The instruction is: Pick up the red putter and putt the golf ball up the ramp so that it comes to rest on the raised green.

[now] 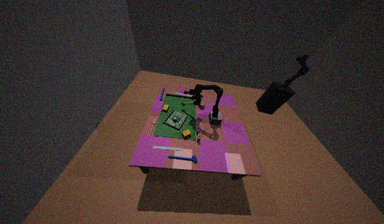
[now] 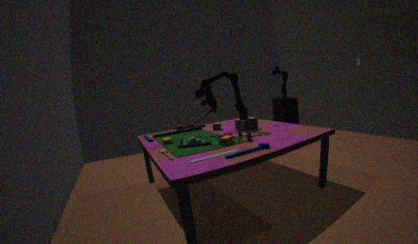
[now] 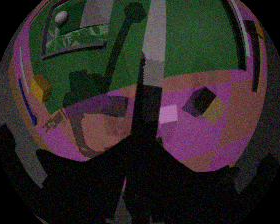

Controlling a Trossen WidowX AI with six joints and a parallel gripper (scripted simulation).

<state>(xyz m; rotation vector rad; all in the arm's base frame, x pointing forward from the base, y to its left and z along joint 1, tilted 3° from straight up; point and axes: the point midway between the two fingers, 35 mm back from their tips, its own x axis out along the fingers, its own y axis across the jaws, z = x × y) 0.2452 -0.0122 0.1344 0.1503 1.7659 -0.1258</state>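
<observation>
My gripper tip is now 110 mm short of the red putter, 20 mm to the left of it and 30 mm above it. Also, from my gripper tip: blue putter 620 mm to the left, 170 mm below; yellow block 40 mm ahead, 360 mm to the left, 160 mm below; golf ball 240 mm ahead, 200 mm to the left, 150 mm below.
</observation>
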